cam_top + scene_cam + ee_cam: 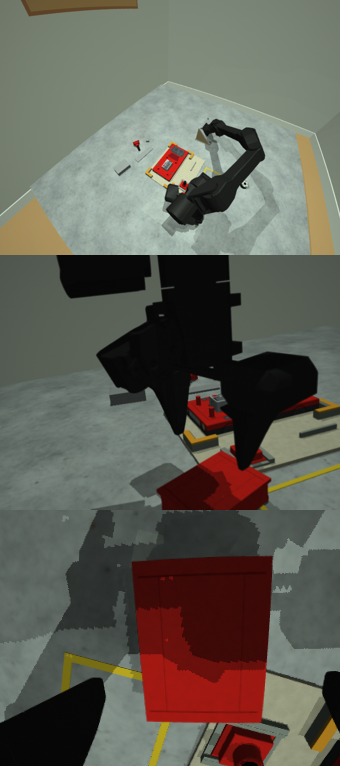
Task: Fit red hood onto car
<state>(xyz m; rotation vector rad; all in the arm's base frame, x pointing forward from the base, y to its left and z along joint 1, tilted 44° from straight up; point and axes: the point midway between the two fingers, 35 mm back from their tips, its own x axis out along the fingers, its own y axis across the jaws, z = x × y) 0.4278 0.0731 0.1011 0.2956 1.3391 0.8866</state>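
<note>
Now: gripper tip 50 mm above the red hood. Round my gripper tip: small wheel: 250 mm behind, 200 mm to the left, 60 mm below; then grey strip: 90 mm behind, 350 mm to the right, 70 mm below; then engine block: 100 mm behind, 180 mm to the right, 40 mm below.
</note>
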